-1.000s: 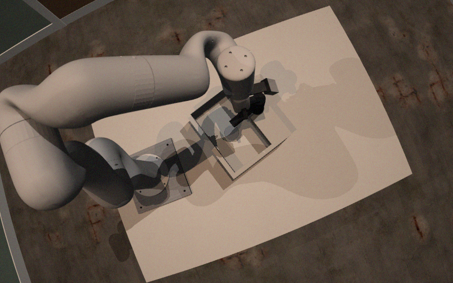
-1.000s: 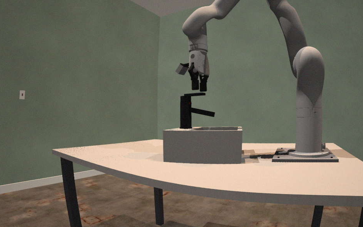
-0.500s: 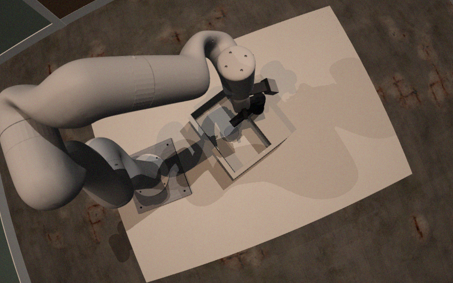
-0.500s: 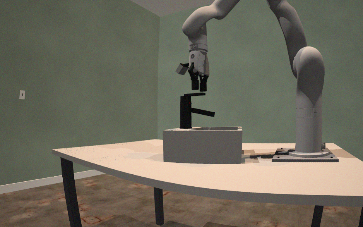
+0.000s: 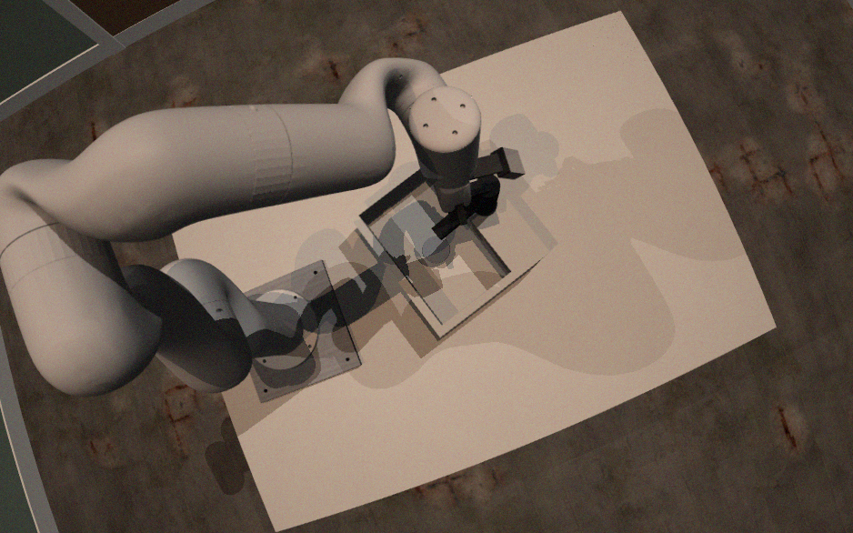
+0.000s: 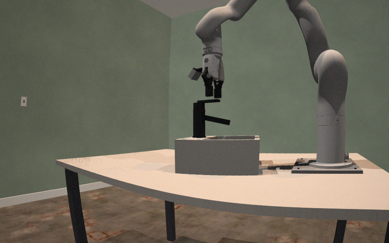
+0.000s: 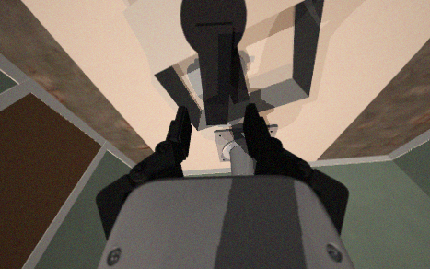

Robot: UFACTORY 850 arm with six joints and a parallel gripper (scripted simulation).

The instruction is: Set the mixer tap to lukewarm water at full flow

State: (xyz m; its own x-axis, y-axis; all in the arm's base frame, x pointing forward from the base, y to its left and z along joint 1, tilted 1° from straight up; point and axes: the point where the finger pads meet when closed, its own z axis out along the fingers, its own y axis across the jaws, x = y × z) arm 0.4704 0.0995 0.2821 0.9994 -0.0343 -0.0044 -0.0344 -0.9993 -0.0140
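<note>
My hand is 20 mm short of the lever and 30 mm above it. From my hand the other things lie so: black mixer tap 50 mm ahead, 10 mm to the right, 80 mm below; then grey sink basin 40 mm behind, 40 mm to the right, 260 mm below.
</note>
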